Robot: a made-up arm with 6 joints.
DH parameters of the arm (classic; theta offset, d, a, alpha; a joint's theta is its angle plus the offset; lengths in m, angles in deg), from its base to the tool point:
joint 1: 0 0.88 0.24 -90
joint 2: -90 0 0.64 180
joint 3: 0 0 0.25 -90
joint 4: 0 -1.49 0 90
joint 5: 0 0 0 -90
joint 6: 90 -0.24 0 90
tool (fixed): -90 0 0 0
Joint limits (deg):
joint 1: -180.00..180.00
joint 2: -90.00..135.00
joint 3: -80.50..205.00
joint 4: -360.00..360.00
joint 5: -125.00..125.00
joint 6: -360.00..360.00
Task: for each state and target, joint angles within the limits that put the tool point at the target. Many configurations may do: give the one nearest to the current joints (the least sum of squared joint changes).
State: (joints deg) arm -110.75 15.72 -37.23 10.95 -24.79 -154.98
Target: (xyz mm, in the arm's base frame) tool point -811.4 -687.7 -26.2
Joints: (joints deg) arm -137.90 10.92 -58.32 13.78 -36.17 -154.98
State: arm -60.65 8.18 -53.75 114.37 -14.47 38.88
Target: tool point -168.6 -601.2 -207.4
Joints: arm -95.68 13.38 -78.71 109.86 -28.66 38.88
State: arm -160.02 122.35 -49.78 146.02 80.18 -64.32
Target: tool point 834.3 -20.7 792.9
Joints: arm -171.91 135.00 -60.97 143.21 73.62 -64.32
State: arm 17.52 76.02 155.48 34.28 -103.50 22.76
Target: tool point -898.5 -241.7 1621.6
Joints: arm 6.25 26.26 197.23 36.98 -99.33 22.76
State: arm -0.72 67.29 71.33 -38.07 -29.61 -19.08
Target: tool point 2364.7 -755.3 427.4
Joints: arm -19.46 81.29 57.44 -36.53 -32.03 -19.08
